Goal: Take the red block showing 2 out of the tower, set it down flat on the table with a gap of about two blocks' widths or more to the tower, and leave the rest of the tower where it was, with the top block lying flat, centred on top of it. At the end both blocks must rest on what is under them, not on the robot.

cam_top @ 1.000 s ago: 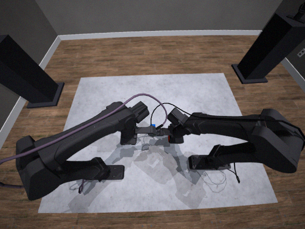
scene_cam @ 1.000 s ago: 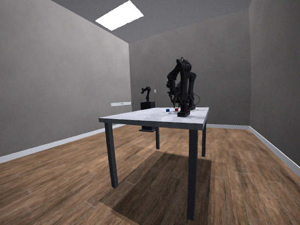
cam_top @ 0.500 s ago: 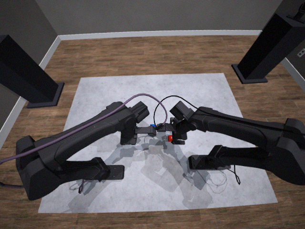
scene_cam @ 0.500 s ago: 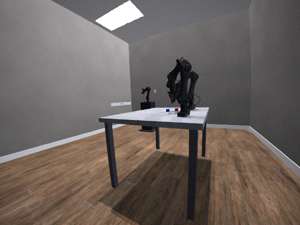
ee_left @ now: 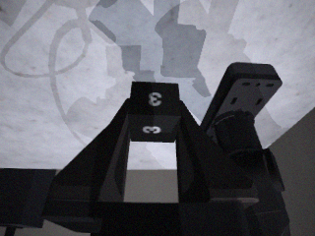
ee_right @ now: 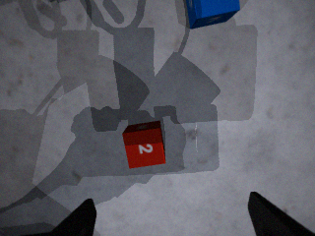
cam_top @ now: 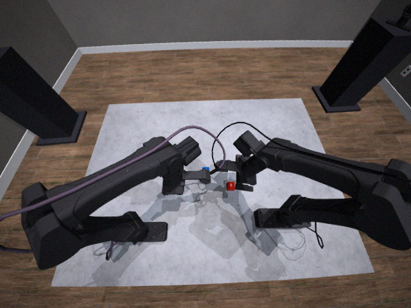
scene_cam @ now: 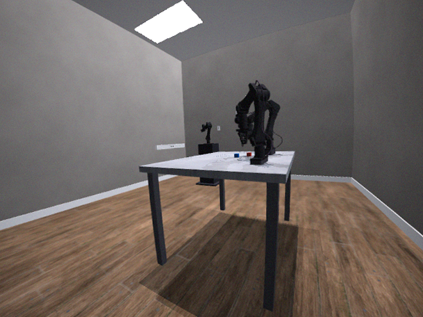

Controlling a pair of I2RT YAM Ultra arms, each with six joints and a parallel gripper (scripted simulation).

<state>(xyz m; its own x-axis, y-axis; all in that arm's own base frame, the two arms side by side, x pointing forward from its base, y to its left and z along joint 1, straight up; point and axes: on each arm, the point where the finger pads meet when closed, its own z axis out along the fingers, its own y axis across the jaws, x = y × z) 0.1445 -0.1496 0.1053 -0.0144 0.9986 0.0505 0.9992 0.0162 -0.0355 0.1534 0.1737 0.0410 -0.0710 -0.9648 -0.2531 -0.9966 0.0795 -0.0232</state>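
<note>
My left hand is 10 cm short of the blue block showing 7, 12 cm to the left of it and 11 cm above it. Also, from my left hand: black block showing 3 (right at my left hand); red block showing 2 (2 cm ahead, 22 cm to the right, 11 cm below).
</note>
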